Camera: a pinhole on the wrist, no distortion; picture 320 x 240 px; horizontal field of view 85.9 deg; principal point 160.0 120.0 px. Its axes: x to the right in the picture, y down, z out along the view. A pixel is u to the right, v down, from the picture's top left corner.
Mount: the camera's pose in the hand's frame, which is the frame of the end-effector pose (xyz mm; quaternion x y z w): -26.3 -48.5 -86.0 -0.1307 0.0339 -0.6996 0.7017
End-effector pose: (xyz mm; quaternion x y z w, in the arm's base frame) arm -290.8 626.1 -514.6 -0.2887 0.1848 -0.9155 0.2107
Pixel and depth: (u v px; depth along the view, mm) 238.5 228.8 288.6
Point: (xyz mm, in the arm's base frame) -392.9 601.1 -221.5
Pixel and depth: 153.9 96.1 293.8
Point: -166.9 579.0 -358.1
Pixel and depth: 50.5 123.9 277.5
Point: -180.4 433.9 -452.6
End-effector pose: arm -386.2 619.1 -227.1 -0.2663 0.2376 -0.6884 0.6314
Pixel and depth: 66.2 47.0 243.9
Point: -190.9 683.0 -194.7
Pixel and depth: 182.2 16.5 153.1
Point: -358.6 704.0 -138.2
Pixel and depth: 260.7 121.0 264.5
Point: -385.6 596.8 26.9
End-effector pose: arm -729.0 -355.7 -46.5 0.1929 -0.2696 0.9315 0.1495
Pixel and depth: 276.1 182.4 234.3
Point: -722.7 -273.8 191.4
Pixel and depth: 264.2 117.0 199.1
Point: -657.1 -307.2 120.2
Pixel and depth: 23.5 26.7 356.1
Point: -642.4 -756.1 -27.1
